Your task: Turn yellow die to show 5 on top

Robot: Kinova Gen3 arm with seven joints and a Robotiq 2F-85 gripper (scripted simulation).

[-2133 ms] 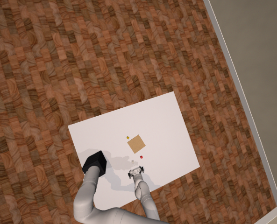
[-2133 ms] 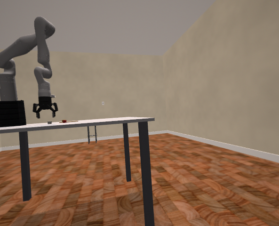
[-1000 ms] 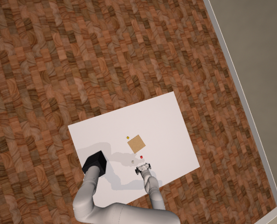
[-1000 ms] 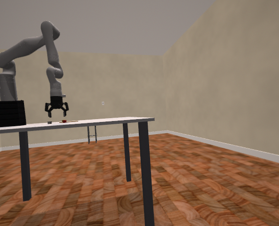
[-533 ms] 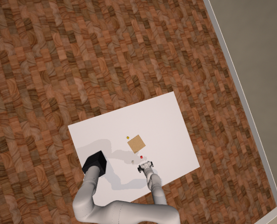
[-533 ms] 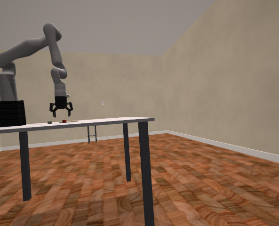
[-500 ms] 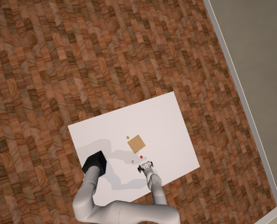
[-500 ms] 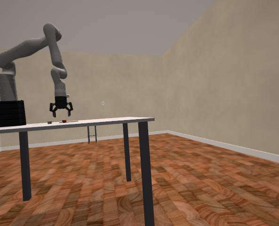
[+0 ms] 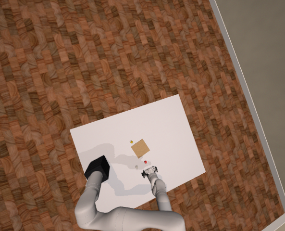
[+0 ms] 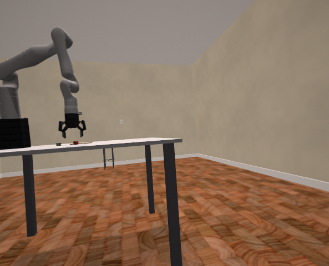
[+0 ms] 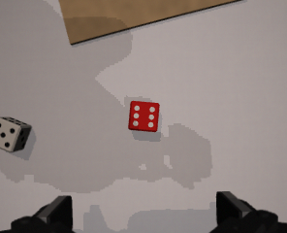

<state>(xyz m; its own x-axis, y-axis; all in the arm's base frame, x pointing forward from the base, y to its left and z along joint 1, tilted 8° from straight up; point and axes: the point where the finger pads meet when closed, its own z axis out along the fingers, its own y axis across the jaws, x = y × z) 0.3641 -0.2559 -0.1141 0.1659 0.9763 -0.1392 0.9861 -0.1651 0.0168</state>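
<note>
The red die lies 1 cm ahead of my hand, 5 cm to the left of it and 4 cm below it. From my hand the other things lie so: white die (9 cm behind, 6 cm to the left, 4 cm below); yellow die (1 cm behind, 30 cm to the left, 4 cm below); tan mat (3 cm ahead, 19 cm to the left, 5 cm below).
</note>
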